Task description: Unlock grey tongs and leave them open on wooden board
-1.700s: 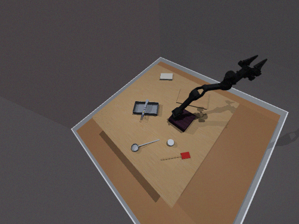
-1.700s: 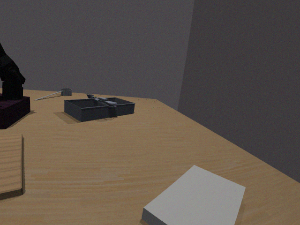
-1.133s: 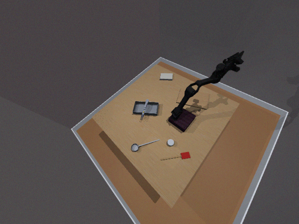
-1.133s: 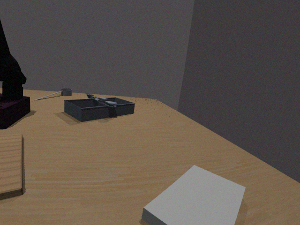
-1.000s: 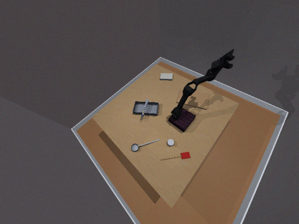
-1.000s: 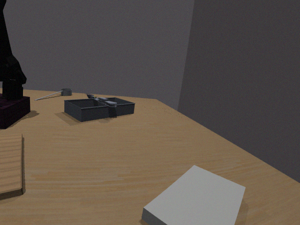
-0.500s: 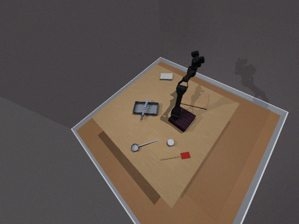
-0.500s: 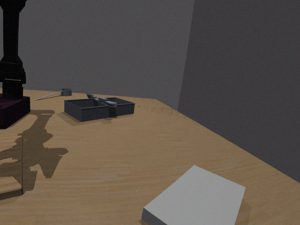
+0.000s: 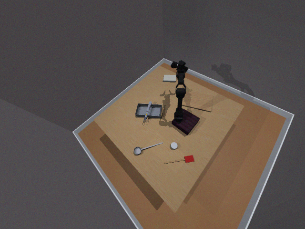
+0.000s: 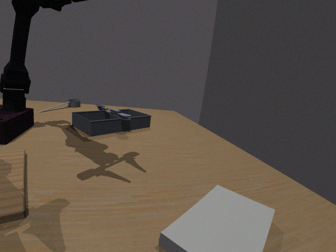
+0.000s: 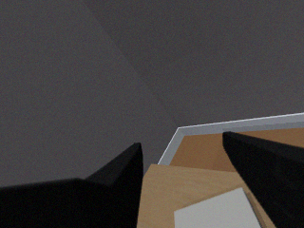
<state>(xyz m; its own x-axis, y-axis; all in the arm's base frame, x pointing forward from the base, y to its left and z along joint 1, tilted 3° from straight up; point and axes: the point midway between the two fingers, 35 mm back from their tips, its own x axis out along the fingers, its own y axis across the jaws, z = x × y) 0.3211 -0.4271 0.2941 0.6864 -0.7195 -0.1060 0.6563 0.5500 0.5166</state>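
Now: gripper tip 620 mm to the right of the yellow lock piece, 280 mm above it and 30 mm past it. From my gripper tip the other things lie so: roasting tin: 550 mm to the left, 310 mm below; wooden board: 360 mm behind, 330 mm below, 60 mm to the left; white block: 330 mm below, 150 mm ahead, 50 mm to the right.
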